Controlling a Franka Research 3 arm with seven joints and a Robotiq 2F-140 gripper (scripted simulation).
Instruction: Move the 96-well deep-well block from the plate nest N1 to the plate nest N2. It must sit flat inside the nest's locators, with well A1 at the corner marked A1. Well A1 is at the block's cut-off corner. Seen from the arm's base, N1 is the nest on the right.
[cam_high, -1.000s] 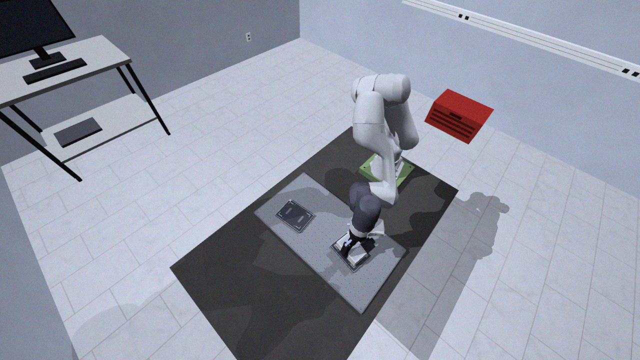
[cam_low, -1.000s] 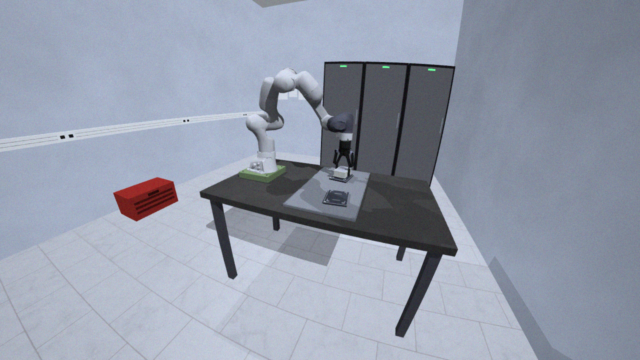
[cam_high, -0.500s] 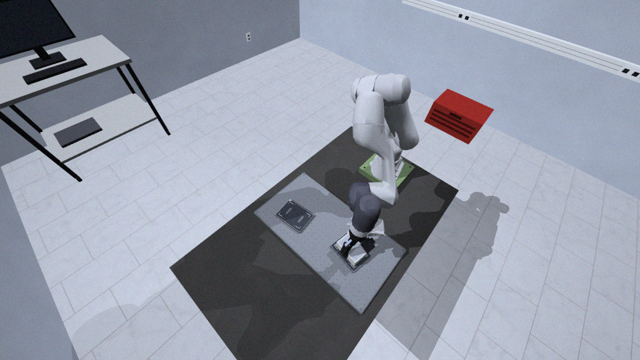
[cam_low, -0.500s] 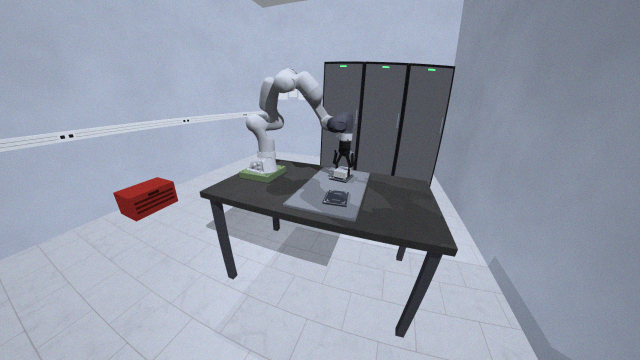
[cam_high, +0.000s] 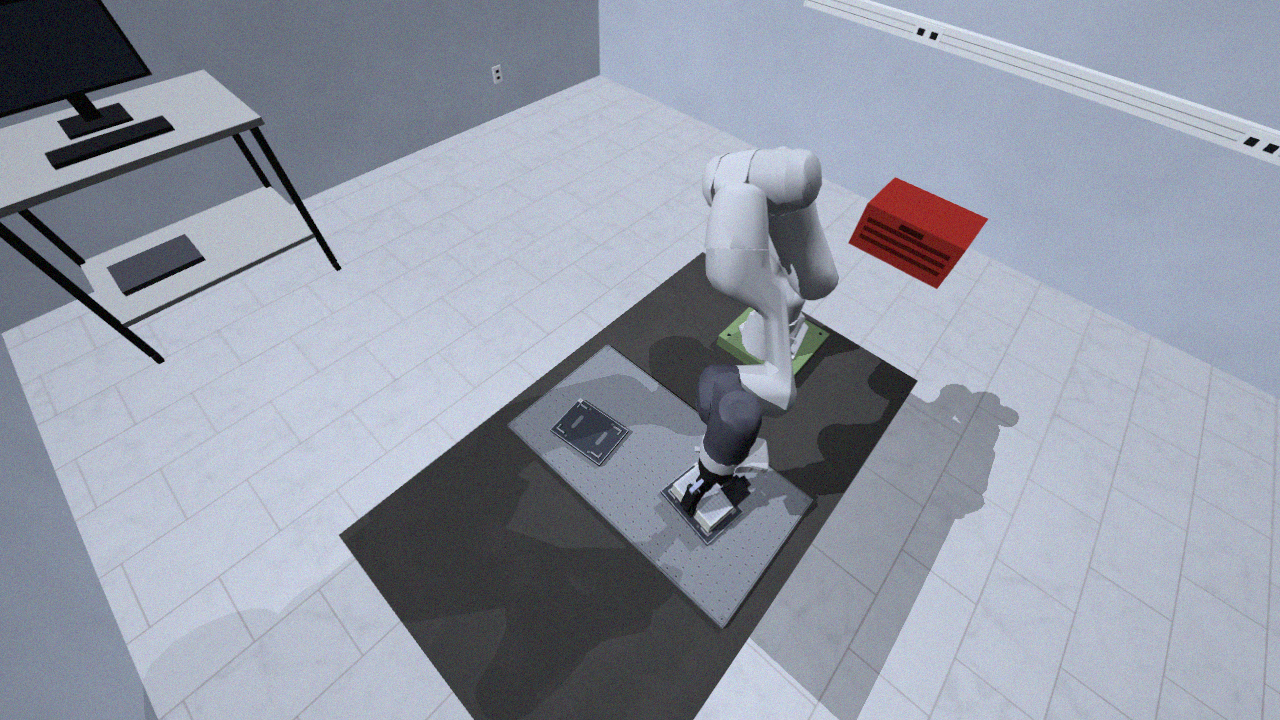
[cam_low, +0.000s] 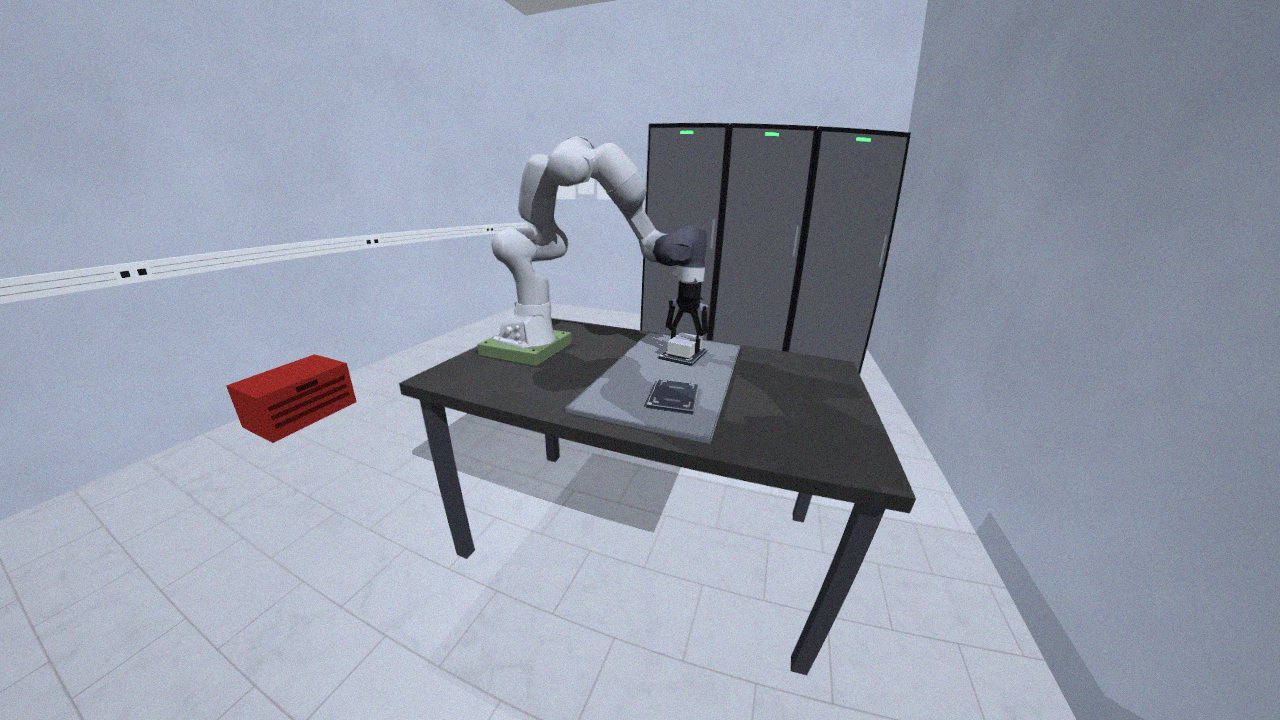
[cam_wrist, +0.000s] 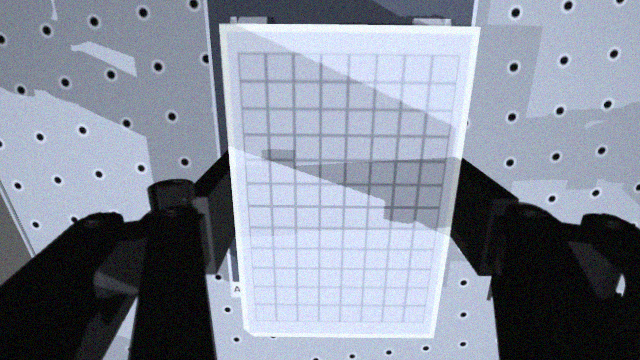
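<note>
Right now my hand is 10 mm above the white 96-well deep-well block. Also, from my hand: dark plate nest (40 mm below).
</note>
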